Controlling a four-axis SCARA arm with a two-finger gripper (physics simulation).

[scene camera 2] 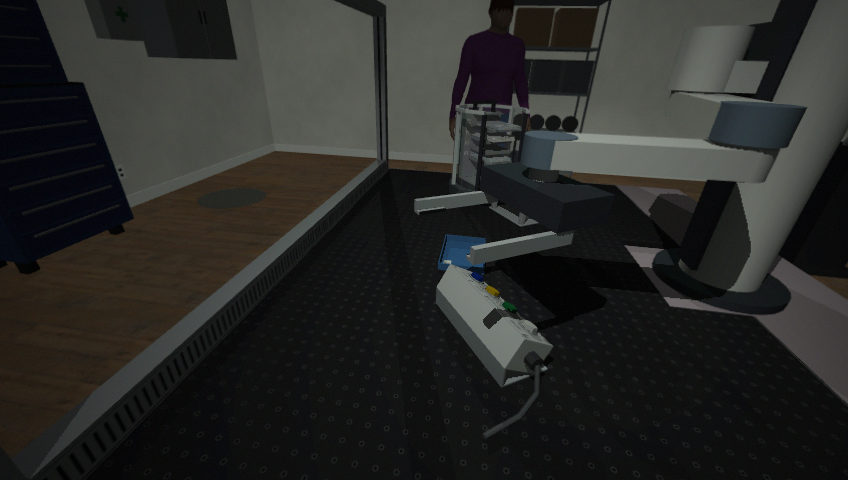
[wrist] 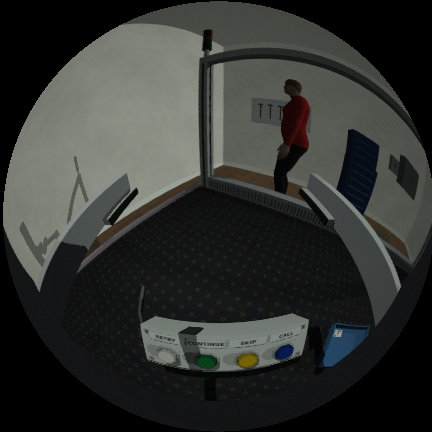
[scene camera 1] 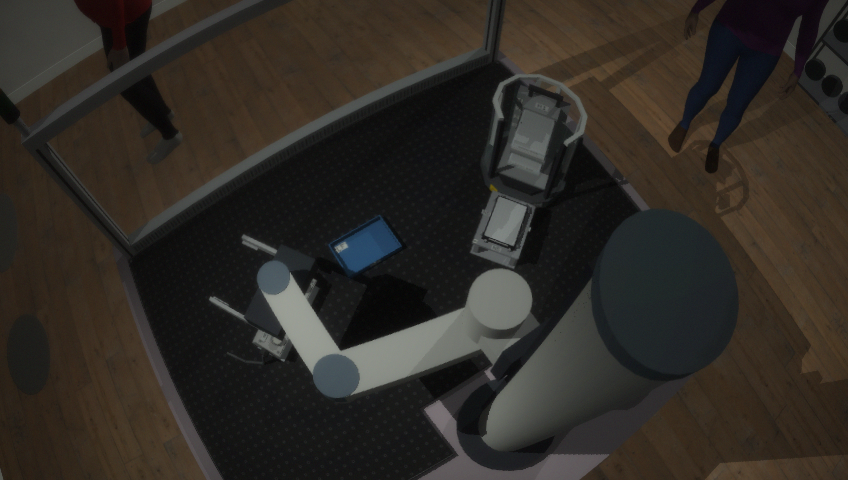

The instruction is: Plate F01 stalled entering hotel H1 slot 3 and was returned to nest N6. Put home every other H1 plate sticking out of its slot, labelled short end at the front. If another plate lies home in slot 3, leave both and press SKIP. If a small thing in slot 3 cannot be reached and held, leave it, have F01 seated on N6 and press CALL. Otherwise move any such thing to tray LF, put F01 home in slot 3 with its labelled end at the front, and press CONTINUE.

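Frame: origin at the arm's base, x ahead, y right, z down, level; centimetres.
Where they show: gripper, fingertip midpoint: (scene camera 2: 439,227) (wrist: 218,176) (scene camera 1: 226,268); arm's base, origin of the base link: (scene camera 2: 713,280).
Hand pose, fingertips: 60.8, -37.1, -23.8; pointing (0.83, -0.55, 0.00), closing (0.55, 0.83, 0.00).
Things, the pixels of their top centre, and the offset from my fingertips, as dx, dy, dz. "spot": a spot on its surface instead. Level surfaces: height alone.
- button box, middle of its top: (wrist: 227,347) (scene camera 2: 490,293) (scene camera 1: 279,306) -8.3, +6.8, +14.2
- CONTINUE, middle of its top: (wrist: 205,363) -11.8, +6.1, +15.1
- SKIP, middle of its top: (wrist: 248,361) -9.0, +10.3, +15.1
- CALL, middle of its top: (wrist: 286,352) -6.3, +14.4, +15.1
- Blue tray LF, middle of its top: (scene camera 2: 463,249) (scene camera 1: 364,245) -2.6, +33.8, +20.8
- light plate, middle of its top: (scene camera 1: 506,220) -18.3, +65.2, +15.1
- nest, surface spot: (scene camera 1: 495,254) spot: -22.1, +60.1, +22.1
- hotel H1, middle of its top: (scene camera 1: 543,102) (scene camera 2: 493,101) -6.6, +82.8, -9.1
- black mat, its level: dz +22.5
- cable, surface spot: (scene camera 2: 526,404) spot: -14.1, -7.6, +21.8
My gripper (scene camera 1: 228,269) (scene camera 2: 444,230) (wrist: 218,176) is open and empty, held above the mat near the button box (scene camera 1: 263,343) (scene camera 2: 473,324) (wrist: 225,327). In the wrist view the box shows RETRY white, CONTINUE (wrist: 206,362) green, SKIP (wrist: 248,360) yellow and CALL (wrist: 284,351) blue; a dark shadow crosses its CONTINUE part. Blue tray LF (scene camera 1: 371,243) (scene camera 2: 462,249) (wrist: 347,345) lies beside the box with a white label. A light plate (scene camera 1: 505,221) rests on the nest (scene camera 1: 495,254) before hotel H1 (scene camera 1: 581,113) (scene camera 2: 482,151). Hotel slots are too small to read.
A low grey barrier (scene camera 1: 315,151) (scene camera 2: 249,303) with a framed screen edges the black mat (scene camera 1: 410,142) (scene camera 2: 357,380) (wrist: 225,250). The arm's column (scene camera 1: 565,356) (scene camera 2: 749,237) stands at the mat's other side. A cable (scene camera 2: 526,404) trails from the box. People stand outside.
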